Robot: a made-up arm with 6 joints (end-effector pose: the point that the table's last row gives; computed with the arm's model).
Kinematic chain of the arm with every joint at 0, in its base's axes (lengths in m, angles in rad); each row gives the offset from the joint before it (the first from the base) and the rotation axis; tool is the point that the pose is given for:
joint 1: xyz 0 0 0.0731 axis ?
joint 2: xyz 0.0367 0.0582 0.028 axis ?
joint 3: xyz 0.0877 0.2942 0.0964 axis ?
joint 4: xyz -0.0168 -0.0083 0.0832 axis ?
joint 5: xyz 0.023 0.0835 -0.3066 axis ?
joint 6: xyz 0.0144 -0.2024 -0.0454 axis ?
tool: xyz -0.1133 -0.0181 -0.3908
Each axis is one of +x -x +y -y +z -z.
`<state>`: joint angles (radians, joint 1 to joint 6).
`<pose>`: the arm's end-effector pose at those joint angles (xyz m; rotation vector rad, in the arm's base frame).
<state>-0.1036 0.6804 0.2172 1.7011 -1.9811 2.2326</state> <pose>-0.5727 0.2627 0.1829 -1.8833 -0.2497 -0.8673</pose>
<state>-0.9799 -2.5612 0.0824 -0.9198 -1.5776 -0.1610</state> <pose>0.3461 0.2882 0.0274 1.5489 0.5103 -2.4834</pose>
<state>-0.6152 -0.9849 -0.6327 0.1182 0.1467 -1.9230</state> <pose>0.6485 -0.3570 -0.0826 0.4943 -1.6215 -2.1941</pose>
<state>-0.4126 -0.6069 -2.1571 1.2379 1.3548 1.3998</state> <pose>0.4201 0.7053 0.4553 0.8852 2.2055 -0.8712</pose>
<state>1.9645 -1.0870 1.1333 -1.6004 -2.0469 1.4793</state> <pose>0.2827 -0.5479 -0.2106 -0.7920 -1.8232 -1.2894</pose>
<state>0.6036 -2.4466 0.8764 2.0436 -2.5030 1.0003</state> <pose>0.3798 -0.1905 0.1937 1.4149 -2.1518 0.7936</pose>
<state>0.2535 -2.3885 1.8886 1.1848 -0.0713 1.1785</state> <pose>0.8535 -0.4494 0.2536 1.8624 -1.2105 -2.0701</pose>
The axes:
joint 1: +x
joint 2: +z
joint 3: +y
joint 4: +x
joint 5: -y
joint 6: +z

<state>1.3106 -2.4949 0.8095 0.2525 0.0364 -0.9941</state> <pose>0.6271 0.2705 -0.0469 -0.3613 -1.7958 1.5155</pose>
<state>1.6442 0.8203 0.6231 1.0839 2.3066 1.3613</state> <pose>0.0914 0.1387 0.4699 1.0442 -1.4667 -0.6519</pose>
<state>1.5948 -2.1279 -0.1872 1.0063 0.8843 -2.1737</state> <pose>0.3882 0.0338 -0.6821 0.1557 -0.1798 1.5266</pose>
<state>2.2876 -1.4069 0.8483 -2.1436 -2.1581 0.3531</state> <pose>0.4264 -0.4270 -0.2079 0.7725 -2.4152 -1.7479</pose>
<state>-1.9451 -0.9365 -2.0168 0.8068 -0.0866 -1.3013</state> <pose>0.9910 0.1913 -0.1376 -0.6030 -1.5593 0.9465</pose>
